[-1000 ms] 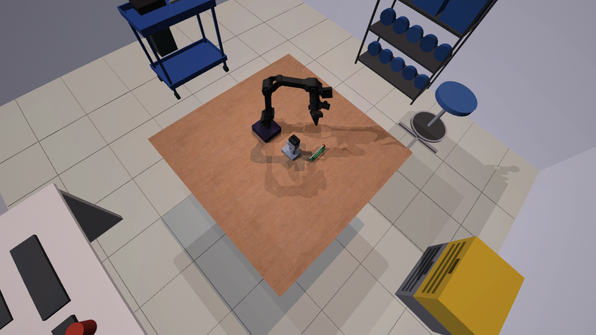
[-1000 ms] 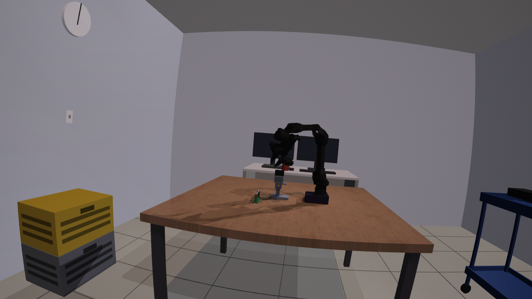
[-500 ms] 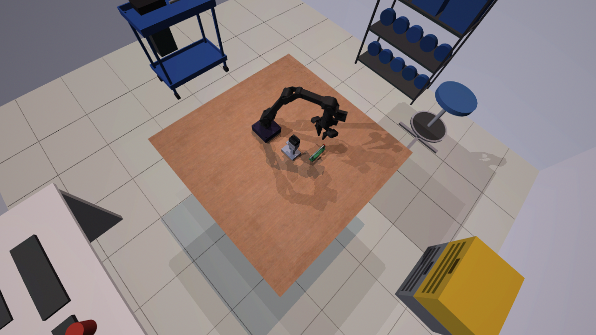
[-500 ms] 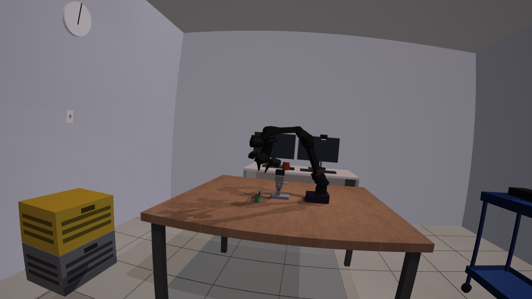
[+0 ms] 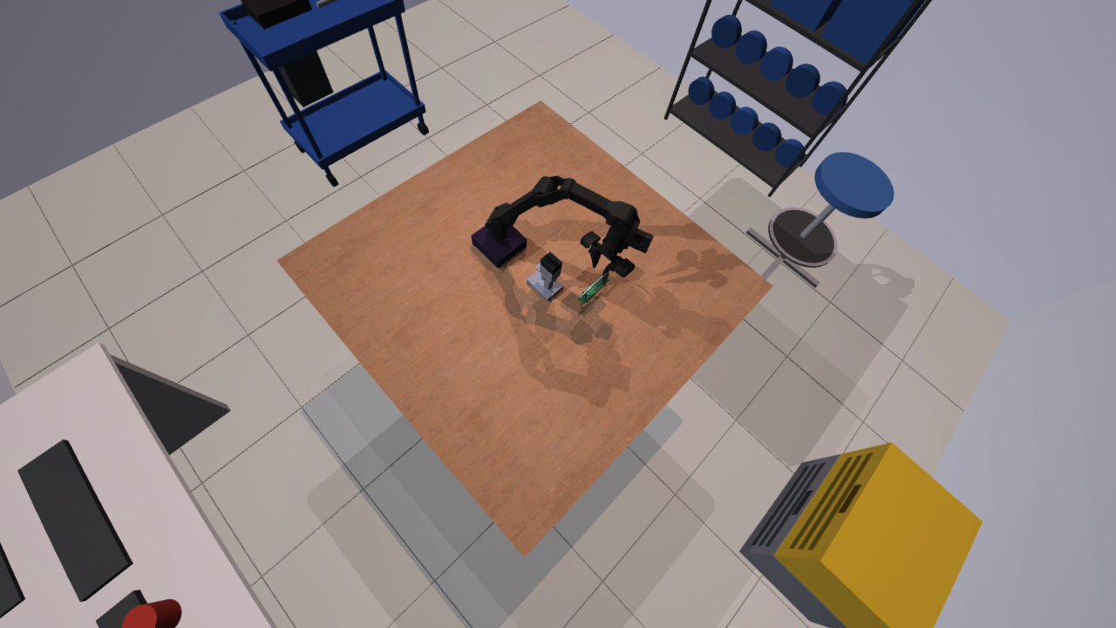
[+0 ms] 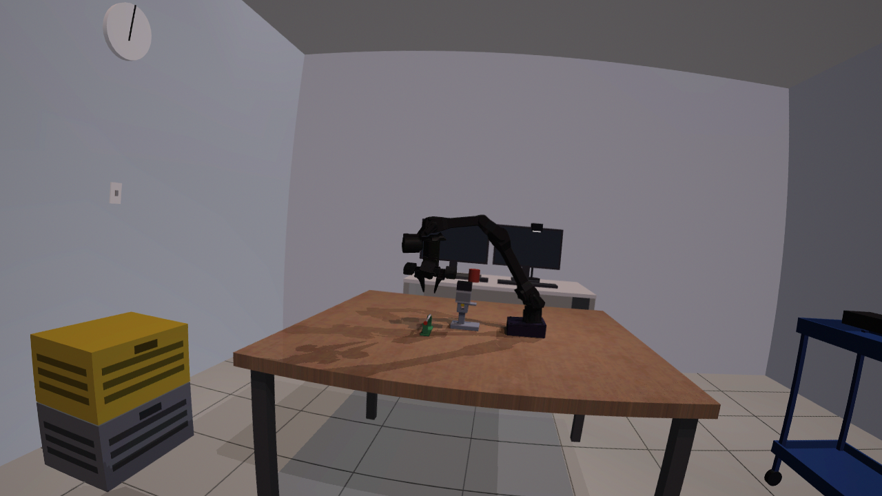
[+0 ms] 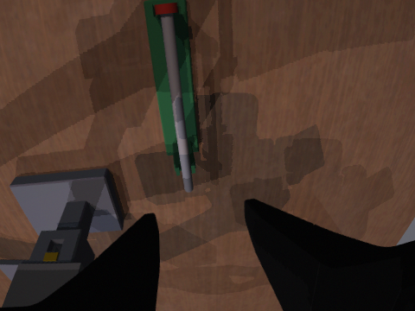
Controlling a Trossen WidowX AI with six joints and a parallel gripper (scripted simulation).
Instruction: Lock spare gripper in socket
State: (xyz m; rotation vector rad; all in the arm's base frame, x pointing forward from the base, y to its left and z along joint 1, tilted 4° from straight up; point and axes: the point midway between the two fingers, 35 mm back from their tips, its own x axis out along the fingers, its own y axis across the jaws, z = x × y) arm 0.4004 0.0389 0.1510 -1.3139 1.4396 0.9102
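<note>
Right now the green pin cradle is 120 mm below my gripper tip and 10 mm to the left of it. Round my gripper tip: spare gripper: 140 mm behind, 80 mm to the right, 20 mm below; grey mount: 150 mm behind, 90 mm below, 80 mm to the right.
</note>
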